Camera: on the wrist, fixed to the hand. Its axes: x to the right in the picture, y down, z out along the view.
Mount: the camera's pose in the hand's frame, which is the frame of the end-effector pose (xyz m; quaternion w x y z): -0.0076 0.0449 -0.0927 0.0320 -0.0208 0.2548 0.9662
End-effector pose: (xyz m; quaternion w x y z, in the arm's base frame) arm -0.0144 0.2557 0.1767 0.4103 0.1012 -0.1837 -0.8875
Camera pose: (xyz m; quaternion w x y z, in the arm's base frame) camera 0.0521 0.2122 0.1107 0.9196 0.0434 0.0193 0.3900
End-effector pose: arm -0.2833 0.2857 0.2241 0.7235 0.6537 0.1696 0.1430
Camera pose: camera -0.3296 0.3703 0.2611 0.1446 -0.1333 0.4448 -0.8738
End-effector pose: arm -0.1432 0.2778 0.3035 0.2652 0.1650 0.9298 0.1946
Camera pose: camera -0.1796 0.2883 0.3996 0.4130 -0.8486 0.0661 -0.3239
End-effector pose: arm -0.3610 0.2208 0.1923 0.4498 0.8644 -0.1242 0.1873
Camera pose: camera -0.4047 0.2722 0.2705 0.1170 0.1494 0.7285 -0.6583
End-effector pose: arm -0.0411 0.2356 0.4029 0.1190 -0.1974 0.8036 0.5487
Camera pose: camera -0.0521 0.1653 0.4777 0.7352 -0.6279 -0.2354 -0.0990
